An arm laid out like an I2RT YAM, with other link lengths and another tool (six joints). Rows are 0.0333 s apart.
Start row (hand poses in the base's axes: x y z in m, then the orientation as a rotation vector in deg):
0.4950, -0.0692, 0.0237, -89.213, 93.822, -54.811
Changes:
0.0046, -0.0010, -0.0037, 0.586, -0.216, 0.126
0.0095, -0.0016, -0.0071, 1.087, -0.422, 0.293
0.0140, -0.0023, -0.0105, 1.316, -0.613, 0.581
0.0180, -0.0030, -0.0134, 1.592, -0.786, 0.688
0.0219, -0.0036, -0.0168, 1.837, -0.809, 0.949
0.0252, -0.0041, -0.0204, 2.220, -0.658, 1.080
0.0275, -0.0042, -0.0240, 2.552, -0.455, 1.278
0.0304, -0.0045, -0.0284, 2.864, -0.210, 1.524
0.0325, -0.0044, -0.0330, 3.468, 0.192, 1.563
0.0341, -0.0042, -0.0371, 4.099, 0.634, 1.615
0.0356, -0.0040, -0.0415, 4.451, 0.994, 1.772
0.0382, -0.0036, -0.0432, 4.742, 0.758, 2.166
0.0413, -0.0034, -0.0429, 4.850, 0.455, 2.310
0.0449, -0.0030, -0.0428, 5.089, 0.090, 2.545
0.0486, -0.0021, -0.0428, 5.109, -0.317, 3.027
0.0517, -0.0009, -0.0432, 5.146, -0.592, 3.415
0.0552, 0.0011, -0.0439, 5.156, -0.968, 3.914
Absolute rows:
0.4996, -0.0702, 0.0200, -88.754, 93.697, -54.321
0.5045, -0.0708, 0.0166, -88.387, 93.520, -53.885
0.5090, -0.0715, 0.0132, -88.293, 93.177, -53.637
0.5130, -0.0722, 0.0103, -88.058, 93.024, -53.427
0.5169, -0.0728, 0.0069, -88.054, 92.825, -53.073
0.5202, -0.0733, 0.0033, -87.994, 92.896, -52.545
0.5225, -0.0734, -0.0003, -88.048, 92.928, -51.999
0.5254, -0.0737, -0.0047, -88.177, 92.938, -51.420
0.5275, -0.0736, -0.0093, -88.080, 93.309, -50.571
0.5291, -0.0734, -0.0134, -87.998, 93.698, -49.663
0.5306, -0.0732, -0.0178, -88.116, 93.872, -49.017
0.5332, -0.0728, -0.0195, -88.015, 93.411, -48.691
0.5363, -0.0726, -0.0192, -87.826, 93.097, -48.710
0.5399, -0.0722, -0.0191, -87.564, 92.685, -48.597
0.5436, -0.0713, -0.0191, -87.583, 91.972, -48.590
0.5467, -0.0701, -0.0195, -87.619, 91.438, -48.530
0.5502, -0.0681, -0.0202, -87.673, 90.728, -48.502

